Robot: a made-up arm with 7 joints.
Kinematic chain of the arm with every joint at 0, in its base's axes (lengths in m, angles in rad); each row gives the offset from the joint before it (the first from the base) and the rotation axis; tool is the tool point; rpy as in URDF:
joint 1: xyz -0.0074 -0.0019 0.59 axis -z
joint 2: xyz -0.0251 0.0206 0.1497 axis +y
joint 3: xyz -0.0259 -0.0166 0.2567 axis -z
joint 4: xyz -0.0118 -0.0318 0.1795 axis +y
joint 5: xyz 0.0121 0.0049 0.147 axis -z
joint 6: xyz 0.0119 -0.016 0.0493 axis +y
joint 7: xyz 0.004 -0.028 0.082 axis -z
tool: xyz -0.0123 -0.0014 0.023 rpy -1.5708 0 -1.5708
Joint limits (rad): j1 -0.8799..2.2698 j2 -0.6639..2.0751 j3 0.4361..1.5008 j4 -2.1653..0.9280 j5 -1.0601..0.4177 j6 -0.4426..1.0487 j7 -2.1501..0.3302
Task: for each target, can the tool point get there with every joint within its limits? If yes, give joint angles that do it. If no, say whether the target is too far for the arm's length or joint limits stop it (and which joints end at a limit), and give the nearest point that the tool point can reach.
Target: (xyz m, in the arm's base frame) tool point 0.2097 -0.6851 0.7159
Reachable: yes | joints 1.2286 1.7632 0.7153 -0.1847 -0.3008 -0.2078 -0.8438
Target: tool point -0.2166 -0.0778 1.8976
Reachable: no: too far | nearest point -0.1494 -0.0534 1.4780 | short by 0.426 m
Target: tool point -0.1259 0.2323 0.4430
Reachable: no: joint limits stop it (at a limit: joint 1, joint 2, joint 3, joint 4, joint 5, joint 6, joint 7) | nearest point -0.0321 0.4135 0.5650 | short by 0.238 m
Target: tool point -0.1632 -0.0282 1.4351
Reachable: yes | joints 1.7363 0.1038 0.8635 0.3812 -0.6337 -0.2111 -1.3428
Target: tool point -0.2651 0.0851 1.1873
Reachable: yes | joints -0.3729 0.2529 0.8234 -1.7926 -0.5404 -0.2461 -0.0084
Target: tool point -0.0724 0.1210 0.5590
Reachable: no: joint limits stop it (at a limit: joint 1, joint 2, joint 3, joint 4, joint 5, joint 6, joint 7) | nearest point -0.0364 0.3192 0.7022 | short by 0.247 m
